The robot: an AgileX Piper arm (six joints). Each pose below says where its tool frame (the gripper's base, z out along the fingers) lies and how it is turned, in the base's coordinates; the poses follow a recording.
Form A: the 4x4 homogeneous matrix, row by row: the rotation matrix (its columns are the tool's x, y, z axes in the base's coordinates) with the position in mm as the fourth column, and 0 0 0 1 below. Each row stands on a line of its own.
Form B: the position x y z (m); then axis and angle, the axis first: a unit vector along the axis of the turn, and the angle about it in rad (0 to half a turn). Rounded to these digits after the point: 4 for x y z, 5 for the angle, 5 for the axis. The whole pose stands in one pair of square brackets.
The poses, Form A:
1:
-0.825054 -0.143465 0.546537 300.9
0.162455 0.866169 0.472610 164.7
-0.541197 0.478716 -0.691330 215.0
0 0 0 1
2:
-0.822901 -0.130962 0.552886 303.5
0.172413 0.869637 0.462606 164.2
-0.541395 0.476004 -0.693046 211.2
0 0 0 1
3:
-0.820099 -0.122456 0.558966 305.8
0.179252 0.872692 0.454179 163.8
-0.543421 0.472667 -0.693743 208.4
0 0 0 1
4:
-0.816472 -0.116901 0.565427 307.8
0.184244 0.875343 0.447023 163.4
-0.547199 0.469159 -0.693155 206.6
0 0 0 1
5:
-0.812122 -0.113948 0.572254 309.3
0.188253 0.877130 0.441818 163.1
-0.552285 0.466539 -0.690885 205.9
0 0 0 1
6:
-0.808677 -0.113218 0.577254 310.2
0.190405 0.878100 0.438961 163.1
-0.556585 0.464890 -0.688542 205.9
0 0 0 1
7:
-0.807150 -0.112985 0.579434 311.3
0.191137 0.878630 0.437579 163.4
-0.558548 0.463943 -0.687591 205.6
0 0 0 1
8:
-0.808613 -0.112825 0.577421 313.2
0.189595 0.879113 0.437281 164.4
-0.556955 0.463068 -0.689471 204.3
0 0 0 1
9:
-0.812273 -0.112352 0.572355 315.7
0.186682 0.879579 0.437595 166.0
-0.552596 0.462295 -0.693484 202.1
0 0 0 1
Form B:
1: [0.3009 0.1647 0.2150 0.00540 0.96264 0.27074 2.54119]
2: [0.3035 0.1642 0.2112 0.01180 0.96359 0.26714 2.53774]
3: [0.3058 0.1638 0.2084 0.01617 0.96440 0.26394 2.53321]
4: [0.3078 0.1634 0.2066 0.01920 0.96509 0.26121 2.52723]
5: [0.3093 0.1631 0.2059 0.02122 0.96552 0.25947 2.51998]
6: [0.3102 0.1631 0.2059 0.02208 0.96573 0.25861 2.51420]
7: [0.3113 0.1634 0.2056 0.02238 0.96585 0.25812 2.51164]
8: [0.3132 0.1644 0.2043 0.02196 0.96602 0.25754 2.51407]
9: [0.3157 0.1660 0.2021 0.02121 0.96622 0.25684 2.52023]
